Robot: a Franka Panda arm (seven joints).
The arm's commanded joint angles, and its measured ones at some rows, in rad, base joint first. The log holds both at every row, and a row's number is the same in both.
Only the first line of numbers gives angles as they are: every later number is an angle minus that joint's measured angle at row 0.
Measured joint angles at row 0:
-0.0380, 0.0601, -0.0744, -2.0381, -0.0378, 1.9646, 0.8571
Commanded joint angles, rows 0 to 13:
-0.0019, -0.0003, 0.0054, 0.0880, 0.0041, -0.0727, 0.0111
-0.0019, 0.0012, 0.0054, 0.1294, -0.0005, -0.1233, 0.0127
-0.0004, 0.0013, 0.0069, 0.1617, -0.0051, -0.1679, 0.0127
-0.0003, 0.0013, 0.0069, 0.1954, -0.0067, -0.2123, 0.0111
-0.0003, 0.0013, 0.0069, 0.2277, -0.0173, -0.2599, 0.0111
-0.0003, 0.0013, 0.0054, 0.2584, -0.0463, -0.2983, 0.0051
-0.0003, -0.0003, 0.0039, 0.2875, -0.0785, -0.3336, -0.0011
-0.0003, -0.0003, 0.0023, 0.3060, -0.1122, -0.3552, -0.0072
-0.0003, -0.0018, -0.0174, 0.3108, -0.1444, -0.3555, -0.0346
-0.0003, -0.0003, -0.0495, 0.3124, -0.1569, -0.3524, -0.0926
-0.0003, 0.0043, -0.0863, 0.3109, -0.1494, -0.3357, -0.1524
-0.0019, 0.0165, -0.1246, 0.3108, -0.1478, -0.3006, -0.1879
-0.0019, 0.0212, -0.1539, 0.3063, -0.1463, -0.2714, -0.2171
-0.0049, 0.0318, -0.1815, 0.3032, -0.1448, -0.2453, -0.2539
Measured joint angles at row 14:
0.0003, -0.0043, -0.1037, 0.2927, -0.1354, -0.3080, -0.1486
